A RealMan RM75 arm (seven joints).
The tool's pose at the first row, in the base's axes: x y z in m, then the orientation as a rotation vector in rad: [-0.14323 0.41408 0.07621 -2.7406 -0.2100 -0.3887]
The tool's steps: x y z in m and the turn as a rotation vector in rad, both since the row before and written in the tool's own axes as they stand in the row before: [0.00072 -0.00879 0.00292 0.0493 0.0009 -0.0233]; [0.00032 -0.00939 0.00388 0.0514 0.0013 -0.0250]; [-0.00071 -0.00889 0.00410 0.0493 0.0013 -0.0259]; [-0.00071 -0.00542 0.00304 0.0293 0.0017 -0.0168]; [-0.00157 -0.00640 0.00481 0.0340 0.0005 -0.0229]
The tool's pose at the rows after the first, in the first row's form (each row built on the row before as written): [-0.14355 0.42335 0.07673 -2.6917 -0.2482 -0.3859]; [-0.14450 0.43347 0.07689 -2.6401 -0.2877 -0.3835]; [-0.14661 0.44306 0.07676 -2.5901 -0.3271 -0.3817]; [-0.14826 0.44908 0.07637 -2.5598 -0.3515 -0.3822]; [-0.15080 0.45668 0.07482 -2.5245 -0.3842 -0.3821]
